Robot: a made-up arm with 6 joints.
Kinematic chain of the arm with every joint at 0, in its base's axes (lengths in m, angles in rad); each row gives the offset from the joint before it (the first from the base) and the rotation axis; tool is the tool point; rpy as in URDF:
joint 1: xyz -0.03 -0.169 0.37 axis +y
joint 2: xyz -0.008 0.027 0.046 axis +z
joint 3: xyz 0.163 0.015 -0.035 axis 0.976 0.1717 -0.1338
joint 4: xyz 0 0.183 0.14 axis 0.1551 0.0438 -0.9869
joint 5: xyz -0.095 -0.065 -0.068 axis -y
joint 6: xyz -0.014 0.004 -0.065 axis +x
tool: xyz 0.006 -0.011 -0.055 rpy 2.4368 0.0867 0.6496
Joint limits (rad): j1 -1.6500..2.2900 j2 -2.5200..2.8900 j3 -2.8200..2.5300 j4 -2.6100..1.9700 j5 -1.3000..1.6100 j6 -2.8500..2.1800
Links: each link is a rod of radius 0.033 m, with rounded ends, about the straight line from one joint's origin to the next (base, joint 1, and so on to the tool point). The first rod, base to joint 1, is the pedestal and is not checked.
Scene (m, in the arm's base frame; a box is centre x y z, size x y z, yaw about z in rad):
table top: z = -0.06
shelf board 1: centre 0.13 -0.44 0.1 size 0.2 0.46 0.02 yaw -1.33
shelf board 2: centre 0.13 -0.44 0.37 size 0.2 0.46 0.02 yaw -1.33
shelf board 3: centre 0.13 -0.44 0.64 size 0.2 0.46 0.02 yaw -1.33
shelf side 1: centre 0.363 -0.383 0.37 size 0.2 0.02 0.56 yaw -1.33
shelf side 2: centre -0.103 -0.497 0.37 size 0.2 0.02 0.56 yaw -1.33
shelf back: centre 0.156 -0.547 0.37 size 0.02 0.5 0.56 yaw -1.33
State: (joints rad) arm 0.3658 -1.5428 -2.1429 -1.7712 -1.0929 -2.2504
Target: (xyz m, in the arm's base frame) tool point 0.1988 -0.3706 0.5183
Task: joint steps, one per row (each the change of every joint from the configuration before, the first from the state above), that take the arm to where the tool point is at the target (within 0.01 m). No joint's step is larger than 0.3 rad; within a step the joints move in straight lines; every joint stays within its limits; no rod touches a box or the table.
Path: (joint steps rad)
1: 0.1889 0.1635 -0.0276 0.2422 -0.0246 -0.0762
2: 0.1889 0.1634 -0.0276 0.2422 -0.0246 -0.0762
3: 0.1888 0.1635 -0.0276 0.2422 -0.0246 -0.0762
4: -0.2691 0.0414 0.1210 -0.0508 -0.0105 0.0806
5: -0.2691 0.0415 0.1211 -0.0508 -0.0105 0.0807
6: -0.2691 0.0415 0.1211 -0.0507 -0.0105 0.0806
7: -0.2691 0.0415 0.1211 -0.0508 -0.0105 0.0806
8: -0.2691 0.0414 0.1210 -0.0508 -0.0105 0.0806
9: -0.2691 0.0415 0.1211 -0.0508 -0.0105 0.0807
10: -0.0426 -0.1560 0.0419 -0.2391 0.0158 0.0439
11: -0.0426 -0.1560 0.0420 -0.2392 0.0158 0.0439
12: -0.0425 -0.1560 0.0419 -0.2391 0.0158 0.0439

